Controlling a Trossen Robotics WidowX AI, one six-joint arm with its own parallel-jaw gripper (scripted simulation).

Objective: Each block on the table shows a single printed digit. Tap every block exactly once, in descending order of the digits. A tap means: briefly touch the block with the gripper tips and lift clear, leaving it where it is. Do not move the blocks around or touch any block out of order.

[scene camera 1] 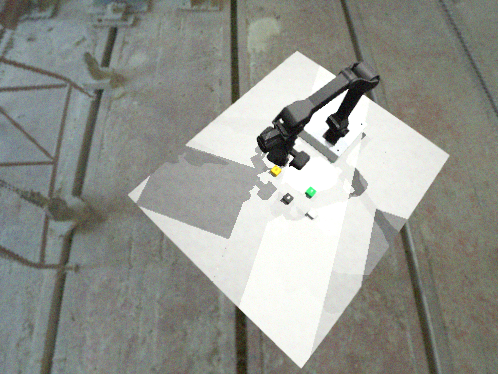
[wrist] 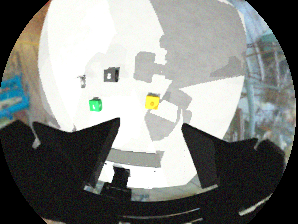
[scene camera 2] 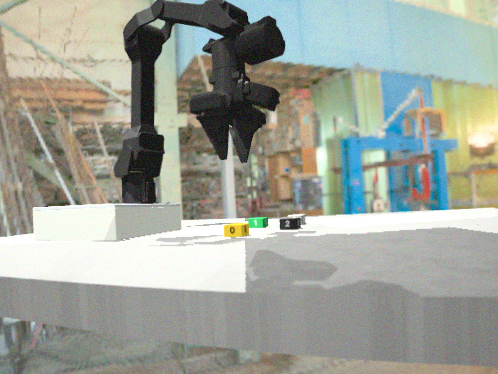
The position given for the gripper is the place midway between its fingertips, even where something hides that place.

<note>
The gripper (scene camera 2: 234,161) is open, holding nothing.
The gripper also shows in scene camera 1 (scene camera 1: 281,158) and in the wrist view (wrist: 152,123).
</note>
